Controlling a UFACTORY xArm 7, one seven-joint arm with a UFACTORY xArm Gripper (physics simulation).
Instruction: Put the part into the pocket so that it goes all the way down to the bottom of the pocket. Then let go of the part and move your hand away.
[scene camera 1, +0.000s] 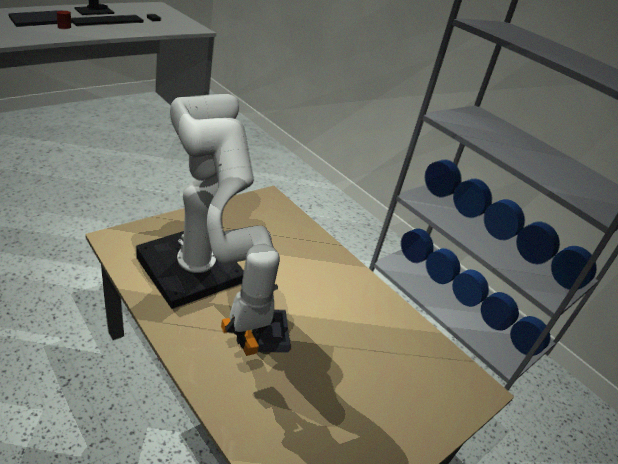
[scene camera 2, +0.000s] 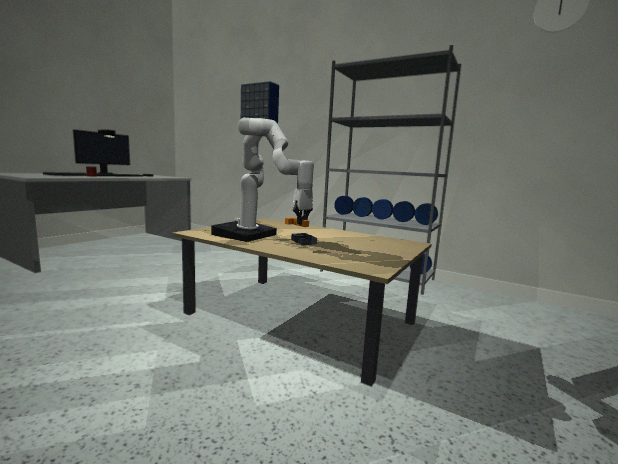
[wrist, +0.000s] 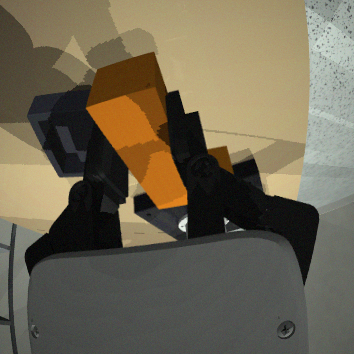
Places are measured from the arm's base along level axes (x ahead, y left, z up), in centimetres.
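Where they show: gripper, fingertip midpoint: (scene camera 1: 247, 342) (scene camera 2: 302, 223) (wrist: 144, 118); arm's base at its link origin: (scene camera 1: 196, 258) (scene camera 2: 247, 226).
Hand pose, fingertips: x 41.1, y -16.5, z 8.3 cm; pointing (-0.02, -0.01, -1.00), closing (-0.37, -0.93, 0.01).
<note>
Each offset is from my fingertips to the top centre of the thing. "*": to the spot under its first point. Level surfaces: height alone.
The orange part {dx -2.6, dy -0.6, dz +2.3 cm} (scene camera 1: 251, 344) (scene camera 2: 305, 223) (wrist: 125, 85) is an angular block held in the air above the table. Another orange piece of it shows past the right finger in the wrist view. My gripper (scene camera 1: 239, 336) (scene camera 2: 302, 219) (wrist: 144, 118) is shut on the part, and its fingers hide some of it. The dark pocket {* dx -1.4, dy +18.3, dz -9.4 cm} (scene camera 1: 286, 330) (scene camera 2: 311, 242) (wrist: 42, 131) is a low square tray on the table, partly in shadow. In scene camera 1 it shows to the right of the part, partly behind the gripper; in the wrist view it shows to the left. The part is outside the pocket.
The arm stands on a black base plate (scene camera 1: 172, 295) (scene camera 2: 220, 231) on the wooden table {dz -13.0 cm} (scene camera 1: 380, 350) (scene camera 2: 350, 240). A shelf rack (scene camera 1: 425, 102) (scene camera 2: 330, 125) with blue discs stands beyond the table. A grey desk (scene camera 1: 185, 70) (scene camera 2: 167, 202) stands farther back.
</note>
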